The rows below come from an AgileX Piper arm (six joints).
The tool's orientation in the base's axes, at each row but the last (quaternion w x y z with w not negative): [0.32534 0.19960 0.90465 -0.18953]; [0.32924 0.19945 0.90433 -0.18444]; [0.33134 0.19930 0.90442 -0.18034]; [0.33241 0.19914 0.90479 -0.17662]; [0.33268 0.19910 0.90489 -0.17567]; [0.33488 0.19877 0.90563 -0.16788]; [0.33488 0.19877 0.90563 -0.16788]
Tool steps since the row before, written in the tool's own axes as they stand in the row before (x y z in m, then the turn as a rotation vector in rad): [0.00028 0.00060 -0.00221 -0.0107 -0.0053 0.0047]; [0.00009 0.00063 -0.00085 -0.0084 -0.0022 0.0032]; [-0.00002 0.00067 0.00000 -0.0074 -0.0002 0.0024]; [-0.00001 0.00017 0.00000 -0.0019 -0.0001 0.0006]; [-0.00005 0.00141 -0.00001 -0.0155 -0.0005 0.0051]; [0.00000 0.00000 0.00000 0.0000 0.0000 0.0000]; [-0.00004 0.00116 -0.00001 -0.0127 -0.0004 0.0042]
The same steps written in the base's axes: [-0.00104 0.00162 0.00127 0.0074 -0.0093 0.0049]; [-0.00020 0.00095 0.00042 0.0065 -0.0054 0.0038]; [0.00034 0.00057 -0.00012 0.0064 -0.0031 0.0033]; [0.00009 0.00014 -0.00003 0.0016 -0.0008 0.0009]; [0.00070 0.00120 -0.00022 0.0133 -0.0065 0.0069]; [0.00000 0.00000 0.00000 0.0000 0.0000 0.0000]; [0.00057 0.00100 -0.00016 0.0109 -0.0053 0.0056]
